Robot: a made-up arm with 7 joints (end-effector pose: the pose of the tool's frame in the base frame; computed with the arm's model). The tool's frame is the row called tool. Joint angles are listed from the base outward.
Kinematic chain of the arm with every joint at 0, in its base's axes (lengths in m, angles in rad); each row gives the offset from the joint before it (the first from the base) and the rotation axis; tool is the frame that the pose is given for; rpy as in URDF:
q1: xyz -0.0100 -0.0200 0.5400 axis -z
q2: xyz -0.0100 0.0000 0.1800 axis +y
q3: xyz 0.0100 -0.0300 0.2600 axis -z
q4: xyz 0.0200 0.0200 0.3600 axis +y
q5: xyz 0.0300 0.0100 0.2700 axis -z
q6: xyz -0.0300 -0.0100 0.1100 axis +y
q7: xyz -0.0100 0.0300 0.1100 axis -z
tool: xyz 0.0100 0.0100 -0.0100 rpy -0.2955 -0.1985 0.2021
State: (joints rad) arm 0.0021 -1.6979 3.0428 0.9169 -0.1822 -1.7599 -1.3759
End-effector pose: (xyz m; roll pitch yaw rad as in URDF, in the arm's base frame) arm -0.8925 -0.1095 0.3889 0.6227 -0.3174 -1.9013
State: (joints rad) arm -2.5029 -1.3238 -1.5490 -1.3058 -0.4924 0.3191 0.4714
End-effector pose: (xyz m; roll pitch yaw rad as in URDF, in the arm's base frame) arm 0.8790 -0.1070 0.8558 -1.9051 -0.0124 -1.0111
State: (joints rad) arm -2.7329 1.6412 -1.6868 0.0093 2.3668 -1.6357 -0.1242
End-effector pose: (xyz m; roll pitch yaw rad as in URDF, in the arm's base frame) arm -0.9646 0.2567 0.7573 -0.9250 0.0608 -3.1222
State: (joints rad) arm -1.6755 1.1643 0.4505 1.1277 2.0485 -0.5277 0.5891
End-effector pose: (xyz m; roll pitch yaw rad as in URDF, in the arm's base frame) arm 0.0587 0.8547 0.5729 -3.1177 -0.2743 1.1033
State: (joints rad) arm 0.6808 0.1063 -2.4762 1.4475 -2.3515 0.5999 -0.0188
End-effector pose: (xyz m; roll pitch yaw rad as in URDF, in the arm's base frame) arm -0.1038 0.3693 1.4435 0.5664 -0.8078 -2.0382
